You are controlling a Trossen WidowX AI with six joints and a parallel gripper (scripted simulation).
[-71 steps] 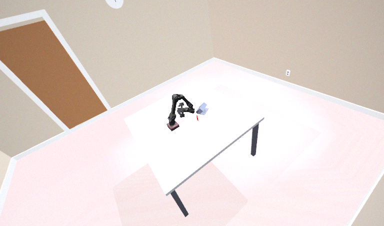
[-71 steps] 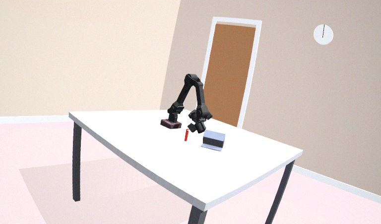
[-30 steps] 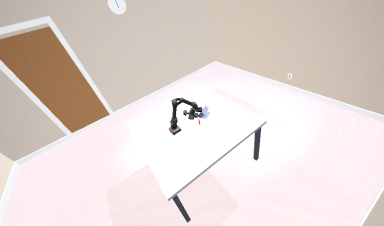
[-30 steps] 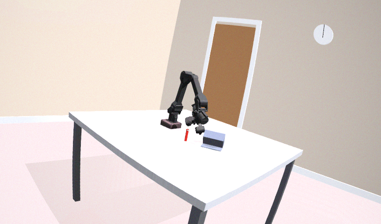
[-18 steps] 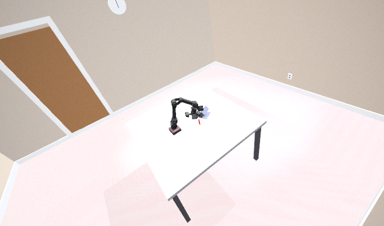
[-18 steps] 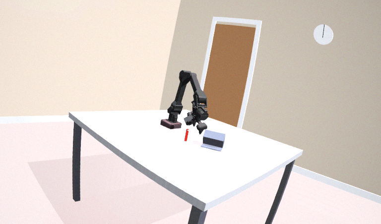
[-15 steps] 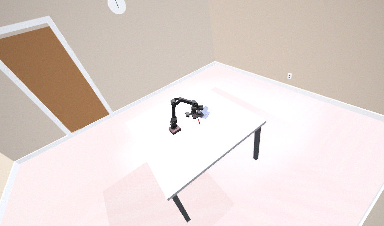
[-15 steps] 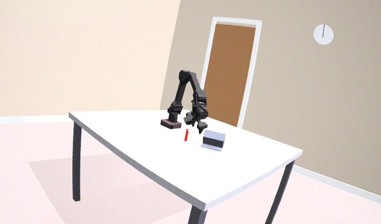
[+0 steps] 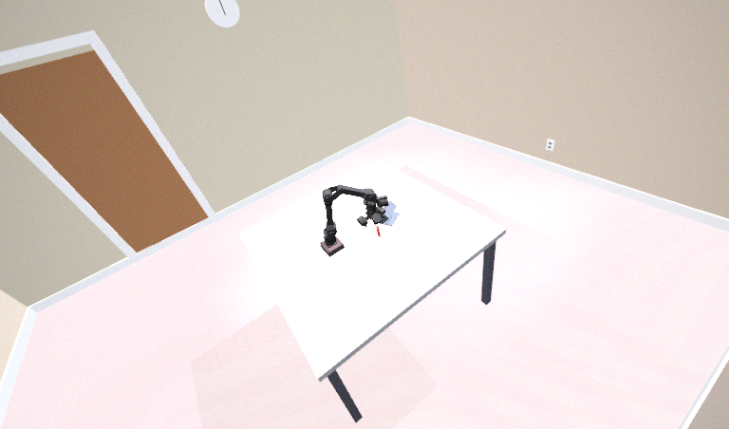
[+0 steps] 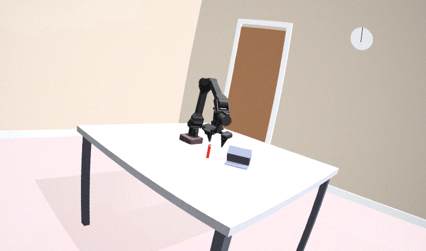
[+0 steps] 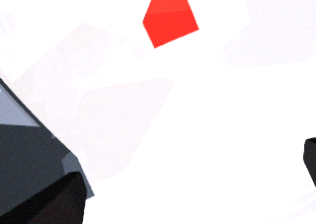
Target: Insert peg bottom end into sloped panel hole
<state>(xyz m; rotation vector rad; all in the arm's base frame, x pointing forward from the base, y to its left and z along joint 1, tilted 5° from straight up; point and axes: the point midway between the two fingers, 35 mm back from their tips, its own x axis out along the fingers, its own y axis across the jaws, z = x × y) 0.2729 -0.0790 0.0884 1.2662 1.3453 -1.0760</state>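
Right now my gripper tip is 1 cm short of the red peg, 6 cm to the left of it and 2 cm above it. Also, from my gripper tip: sloped panel 15 cm ahead, 5 cm to the left, 3 cm below.
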